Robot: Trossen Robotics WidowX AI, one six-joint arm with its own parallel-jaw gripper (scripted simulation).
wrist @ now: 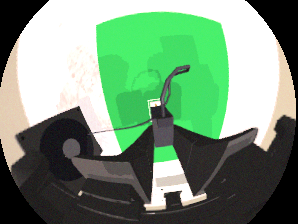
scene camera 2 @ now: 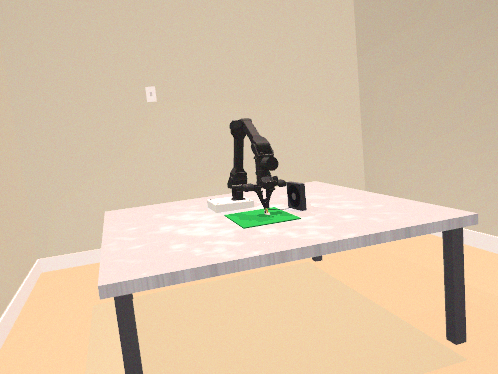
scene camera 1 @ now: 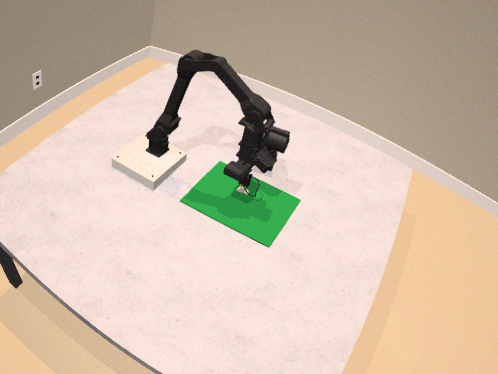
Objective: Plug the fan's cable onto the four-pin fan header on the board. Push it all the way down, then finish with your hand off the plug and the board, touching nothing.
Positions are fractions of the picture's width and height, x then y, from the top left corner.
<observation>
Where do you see a dark fan plug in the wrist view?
0.55, 0.57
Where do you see a green board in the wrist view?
At 0.45, 0.24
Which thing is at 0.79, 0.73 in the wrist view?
The gripper.
</observation>
